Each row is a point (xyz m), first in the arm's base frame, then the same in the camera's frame.
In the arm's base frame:
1: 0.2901 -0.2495 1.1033
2: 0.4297 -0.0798 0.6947
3: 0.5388 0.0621 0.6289
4: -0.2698 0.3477 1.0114
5: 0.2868 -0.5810 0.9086
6: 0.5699 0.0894 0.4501
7: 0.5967 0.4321 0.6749
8: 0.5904 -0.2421 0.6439
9: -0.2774 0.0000 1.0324
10: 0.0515 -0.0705 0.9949
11: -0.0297 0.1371 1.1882
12: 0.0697 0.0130 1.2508
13: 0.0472 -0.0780 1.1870
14: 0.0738 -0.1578 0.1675
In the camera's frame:
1: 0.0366 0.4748 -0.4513
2: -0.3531 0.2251 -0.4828
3: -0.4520 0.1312 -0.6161
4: -0.4766 1.0652 -0.7094
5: 0.0405 0.3324 -0.0942
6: -0.6064 0.0390 -0.5794
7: -0.5850 0.1745 -0.9665
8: -0.2744 0.0273 -0.3857
9: -0.2867 1.0077 -0.4230
10: -0.2017 0.6835 -0.4704
11: -0.1653 0.8753 -0.6916
12: -0.0267 0.7849 -0.6490
13: -0.0396 0.7611 -0.5389
14: -0.8389 0.3213 -0.0761

